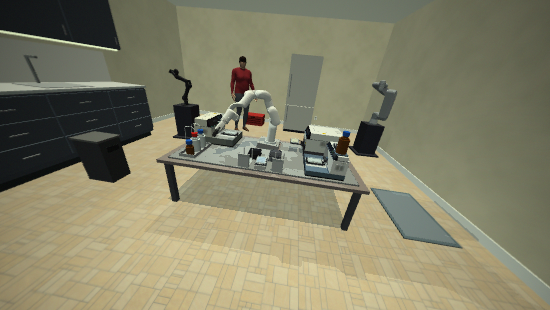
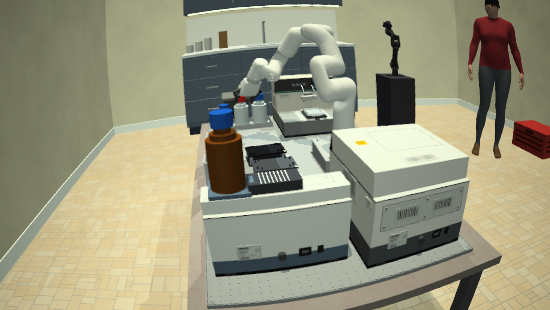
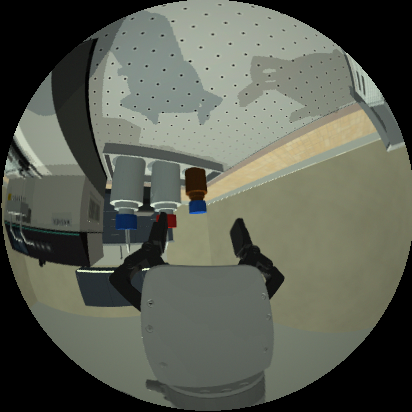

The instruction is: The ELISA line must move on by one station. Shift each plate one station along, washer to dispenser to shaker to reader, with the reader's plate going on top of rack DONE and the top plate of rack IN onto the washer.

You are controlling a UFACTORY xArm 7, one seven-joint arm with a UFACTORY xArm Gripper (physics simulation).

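Places are measured from the arm's base along level axes (x back, y up, z left), in centimetres.
Where they show: gripper, fingertip midpoint: (image 1: pixel 213 135) (image 2: pixel 242 102) (image 3: pixel 200 222); arm's base, origin of the base link: (image 1: pixel 270 141).
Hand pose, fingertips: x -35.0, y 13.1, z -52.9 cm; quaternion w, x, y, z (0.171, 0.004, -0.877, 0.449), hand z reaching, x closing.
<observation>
Things, the pixels of their top centre, and the offset from my fingertips. "*": a spot on its surface instead.
- reader, middle of its top: (image 2: pixel 399 142) (image 1: pixel 325 130) dx +29.8, dy +8.5, dz +111.7 cm
- large brown bottle, surface spot: (image 2: pixel 225 162) * dx -19.1, dy +12.0, dz +119.3 cm
My gripper (image 3: pixel 200 222) is open and empty, high at the bottle end of the table. The machine at the left back, apparently the washer (image 1: pixel 207 121) (image 2: pixel 295 106) (image 3: pixel 55 200), carries a plate (image 1: pixel 230 133) (image 2: pixel 314 113). The bottle-topped machine at the right front, apparently the dispenser (image 1: pixel 339 166) (image 2: pixel 275 227), has a plate (image 1: pixel 315 160) on its deck. The white box behind it, apparently the reader (image 1: pixel 325 134) (image 2: pixel 400 150), has a plate (image 1: pixel 295 141) beside it. Another plate (image 1: pixel 261 160) sits at the front middle. Which middle fixtures are the shaker and racks IN and DONE, I cannot tell.
A white bottle with a red cap (image 2: pixel 241 113) (image 3: pixel 165 185), a white bottle with a blue cap (image 2: pixel 259 111) (image 3: pixel 128 182) and a brown bottle (image 1: pixel 190 148) (image 3: pixel 195 180) stand in a tray. A large brown bottle (image 1: pixel 342 145) (image 2: pixel 225 162) stands on the dispenser.
</observation>
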